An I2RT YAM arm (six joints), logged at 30 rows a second.
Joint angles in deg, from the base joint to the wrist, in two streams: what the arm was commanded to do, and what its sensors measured. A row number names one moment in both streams.
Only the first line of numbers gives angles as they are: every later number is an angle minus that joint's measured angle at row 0.
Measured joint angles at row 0:
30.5, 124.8, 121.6, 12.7, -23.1, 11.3
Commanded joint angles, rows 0 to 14:
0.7, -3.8, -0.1, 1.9, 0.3, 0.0
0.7, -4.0, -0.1, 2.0, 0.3, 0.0
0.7, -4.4, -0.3, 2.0, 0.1, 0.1
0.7, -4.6, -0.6, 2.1, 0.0, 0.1
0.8, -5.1, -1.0, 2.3, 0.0, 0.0
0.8, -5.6, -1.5, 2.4, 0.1, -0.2
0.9, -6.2, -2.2, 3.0, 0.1, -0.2
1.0, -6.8, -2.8, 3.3, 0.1, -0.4
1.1, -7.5, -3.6, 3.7, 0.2, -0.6
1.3, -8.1, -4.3, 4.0, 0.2, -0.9
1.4, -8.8, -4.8, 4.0, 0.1, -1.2
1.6, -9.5, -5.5, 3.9, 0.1, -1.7
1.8, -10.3, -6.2, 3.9, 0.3, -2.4
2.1, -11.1, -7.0, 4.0, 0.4, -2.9
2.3, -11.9, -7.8, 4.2, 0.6, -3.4
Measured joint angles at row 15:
0.7, -8.1, -6.1, 1.5, 0.3, -1.3
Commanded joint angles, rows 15 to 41:
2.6, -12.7, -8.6, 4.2, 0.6, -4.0
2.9, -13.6, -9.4, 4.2, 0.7, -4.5
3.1, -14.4, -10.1, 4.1, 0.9, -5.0
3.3, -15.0, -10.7, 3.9, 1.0, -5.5
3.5, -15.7, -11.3, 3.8, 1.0, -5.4
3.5, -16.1, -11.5, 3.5, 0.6, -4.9
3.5, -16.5, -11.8, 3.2, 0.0, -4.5
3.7, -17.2, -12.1, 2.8, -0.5, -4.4
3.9, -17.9, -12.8, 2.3, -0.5, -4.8
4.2, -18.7, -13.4, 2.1, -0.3, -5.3
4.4, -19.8, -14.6, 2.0, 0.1, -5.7
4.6, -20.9, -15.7, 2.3, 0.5, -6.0
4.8, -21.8, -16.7, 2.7, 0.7, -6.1
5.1, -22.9, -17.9, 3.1, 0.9, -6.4
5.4, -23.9, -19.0, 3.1, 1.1, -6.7
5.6, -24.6, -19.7, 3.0, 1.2, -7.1
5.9, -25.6, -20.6, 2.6, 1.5, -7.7
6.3, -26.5, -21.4, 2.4, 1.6, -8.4
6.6, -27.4, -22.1, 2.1, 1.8, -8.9
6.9, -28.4, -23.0, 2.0, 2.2, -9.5
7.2, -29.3, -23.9, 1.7, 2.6, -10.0
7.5, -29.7, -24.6, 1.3, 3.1, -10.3
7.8, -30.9, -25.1, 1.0, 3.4, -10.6
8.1, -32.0, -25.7, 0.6, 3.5, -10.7
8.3, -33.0, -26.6, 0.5, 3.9, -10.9
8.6, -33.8, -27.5, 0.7, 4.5, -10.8
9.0, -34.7, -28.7, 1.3, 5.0, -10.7
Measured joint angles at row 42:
7.8, -31.4, -26.8, 0.8, 3.1, -9.4
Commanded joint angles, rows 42 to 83:
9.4, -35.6, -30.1, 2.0, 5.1, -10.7
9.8, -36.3, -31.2, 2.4, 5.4, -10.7
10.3, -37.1, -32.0, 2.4, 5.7, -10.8
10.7, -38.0, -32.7, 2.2, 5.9, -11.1
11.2, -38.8, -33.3, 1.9, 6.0, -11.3
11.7, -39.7, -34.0, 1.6, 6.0, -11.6
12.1, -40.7, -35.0, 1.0, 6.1, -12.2
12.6, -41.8, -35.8, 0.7, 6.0, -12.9
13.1, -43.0, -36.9, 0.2, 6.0, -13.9
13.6, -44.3, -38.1, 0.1, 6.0, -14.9
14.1, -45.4, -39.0, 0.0, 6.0, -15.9
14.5, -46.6, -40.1, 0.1, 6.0, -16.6
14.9, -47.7, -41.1, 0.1, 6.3, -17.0
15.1, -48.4, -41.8, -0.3, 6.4, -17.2
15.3, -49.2, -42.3, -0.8, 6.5, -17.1
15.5, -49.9, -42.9, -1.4, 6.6, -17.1
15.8, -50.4, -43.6, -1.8, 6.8, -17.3
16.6, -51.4, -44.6, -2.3, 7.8, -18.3
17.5, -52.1, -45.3, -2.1, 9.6, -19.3
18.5, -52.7, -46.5, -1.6, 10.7, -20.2
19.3, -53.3, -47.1, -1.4, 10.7, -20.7
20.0, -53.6, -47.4, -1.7, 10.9, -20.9
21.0, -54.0, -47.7, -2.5, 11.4, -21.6
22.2, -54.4, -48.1, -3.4, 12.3, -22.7
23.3, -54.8, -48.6, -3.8, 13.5, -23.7
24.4, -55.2, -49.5, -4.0, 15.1, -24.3
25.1, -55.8, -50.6, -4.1, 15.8, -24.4
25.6, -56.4, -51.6, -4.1, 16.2, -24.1
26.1, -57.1, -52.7, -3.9, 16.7, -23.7
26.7, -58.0, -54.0, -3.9, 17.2, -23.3
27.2, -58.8, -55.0, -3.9, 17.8, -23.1
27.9, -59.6, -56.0, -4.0, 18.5, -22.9
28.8, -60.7, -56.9, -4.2, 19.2, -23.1
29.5, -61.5, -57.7, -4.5, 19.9, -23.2
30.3, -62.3, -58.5, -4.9, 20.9, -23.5
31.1, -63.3, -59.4, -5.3, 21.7, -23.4
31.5, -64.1, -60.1, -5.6, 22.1, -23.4
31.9, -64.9, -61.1, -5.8, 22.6, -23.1
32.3, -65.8, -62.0, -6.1, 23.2, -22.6
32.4, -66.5, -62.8, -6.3, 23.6, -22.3
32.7, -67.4, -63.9, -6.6, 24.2, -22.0
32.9, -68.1, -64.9, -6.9, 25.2, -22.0
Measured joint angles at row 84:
31.9, -66.0, -62.7, -5.9, 21.7, -22.8
